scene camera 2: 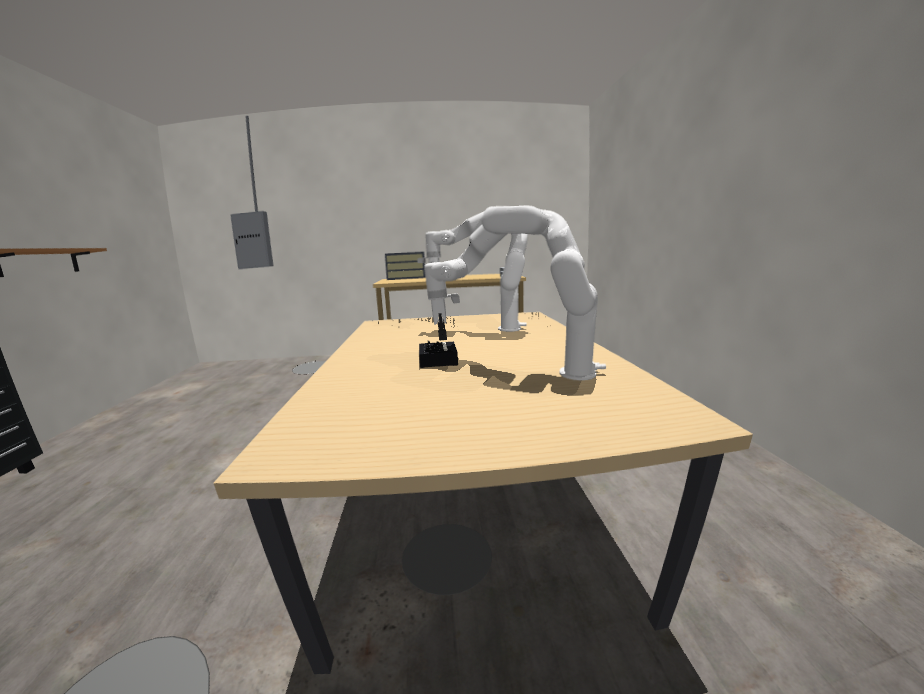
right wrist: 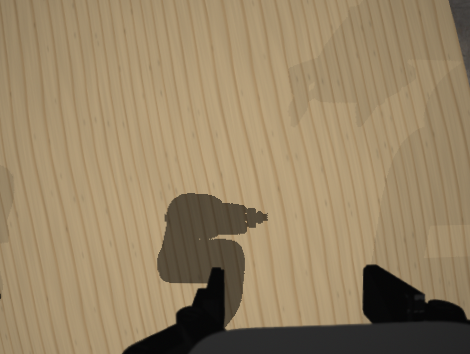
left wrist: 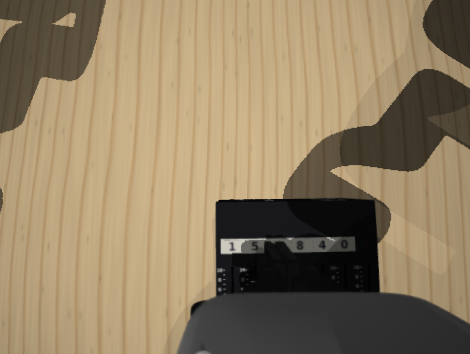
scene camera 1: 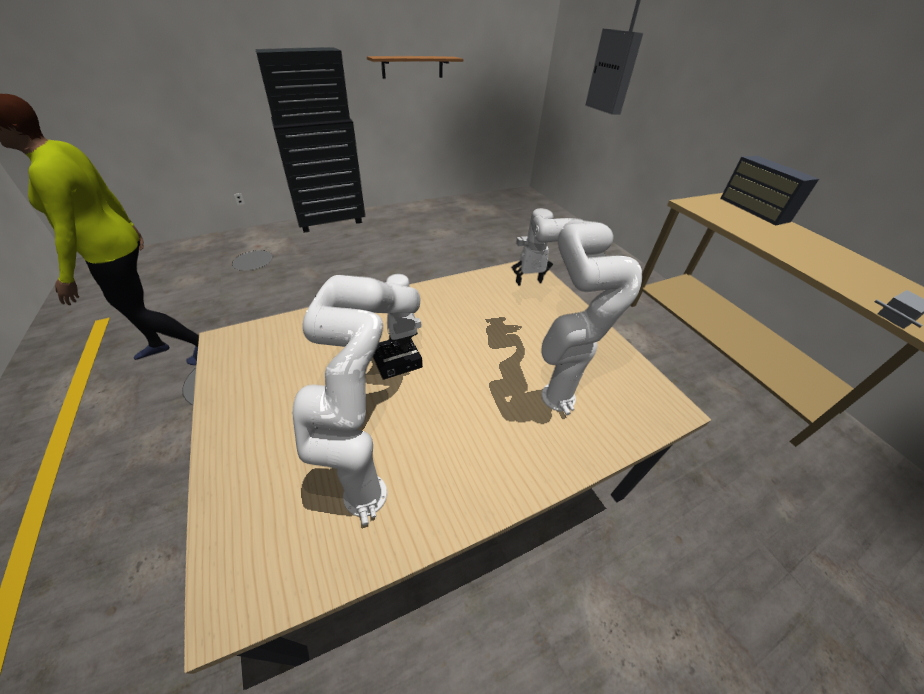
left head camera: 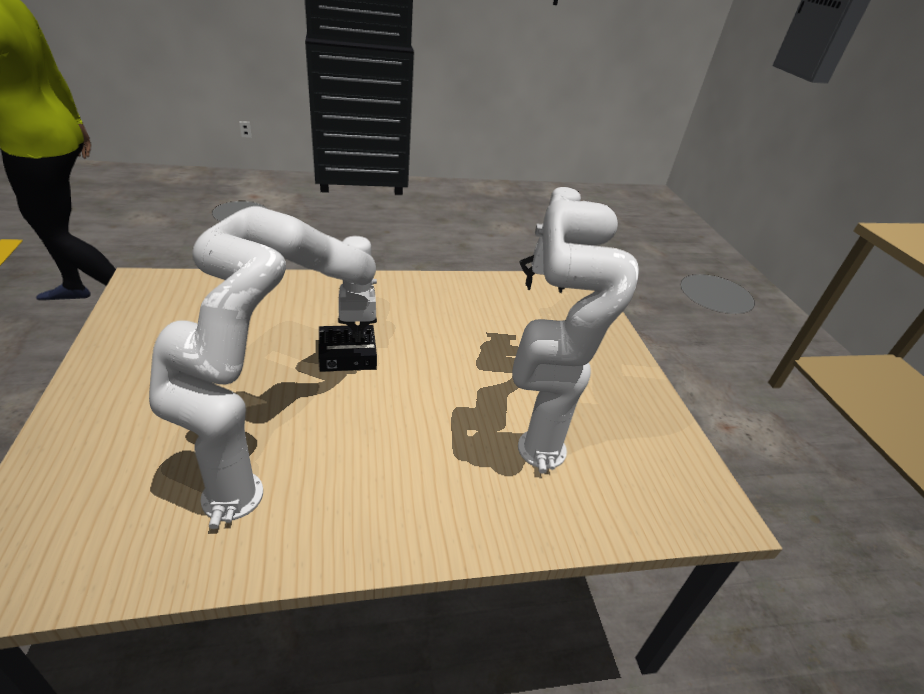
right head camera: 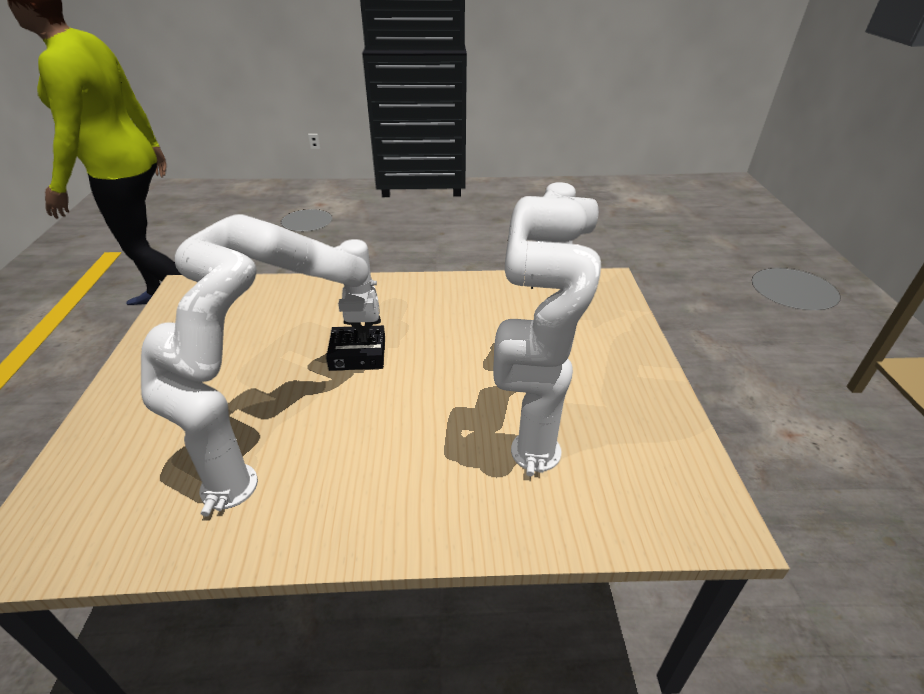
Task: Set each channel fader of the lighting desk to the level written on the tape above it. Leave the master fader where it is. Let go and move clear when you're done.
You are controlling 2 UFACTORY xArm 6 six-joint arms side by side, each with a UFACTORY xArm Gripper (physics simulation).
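Frame: origin at the left arm's base, x ahead, y left, z up, level; centimetres.
Where they show: left gripper, fingertip midpoint: (scene camera 2: pixel 443 339) (left wrist: pixel 273 258) (scene camera 1: pixel 404 349) (left head camera: pixel 357 339) (right head camera: pixel 364 340); right gripper, fingertip midpoint: (right wrist: pixel 293 290) (scene camera 1: pixel 528 283) (left head camera: pixel 544 289); left arm's base, link origin: (scene camera 2: pixel 577 373) (scene camera 1: pixel 365 495) (left head camera: pixel 233 496) (right head camera: pixel 229 486); right arm's base, link origin: (scene camera 2: pixel 509 329) (scene camera 1: pixel 558 397) (left head camera: pixel 541 449) (right head camera: pixel 535 451).
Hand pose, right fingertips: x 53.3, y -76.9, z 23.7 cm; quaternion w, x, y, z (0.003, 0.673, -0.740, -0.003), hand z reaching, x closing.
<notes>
Each offset is from my right fingertips to the top centre of the thing. Level surfaces: height alone.
The black lighting desk @[dx -3.8, dy +55.9, dz -16.9 cm] (left head camera: pixel 348 360) (right head camera: pixel 357 359) (scene camera 1: pixel 400 366) (scene camera 2: pixel 438 359) (left wrist: pixel 250 220) sits on the table. In the left wrist view its pale tape @[dx -6.6, dy +54.7, dz -18.2 cm] (left wrist: pixel 311 245) reads 1, 5, a hidden figure, 8, 4, 0. Scale marks show below the tape; the fader knobs are too dark or covered to read. My left gripper (left head camera: pixel 358 326) (scene camera 2: pixel 442 337) (left wrist: pixel 273 258) points down just above the desk, fingers together with nothing seen between them, hiding the third figure. My right gripper (left head camera: pixel 545 287) (scene camera 1: pixel 528 281) (right wrist: pixel 293 290) is open and empty, high above the table, away from the desk.
Both arms are mounted on the wooden table @[dz -23.7 cm] (left head camera: pixel 418 537) (scene camera 1: pixel 448 515). A person in a yellow top (right head camera: pixel 97 112) (scene camera 1: pixel 82 201) is on the floor beyond its left end. A side bench (scene camera 1: pixel 806 246) stands at the right. A dark drawer cabinet (left head camera: pixel 360 112) stands by the back wall.
</notes>
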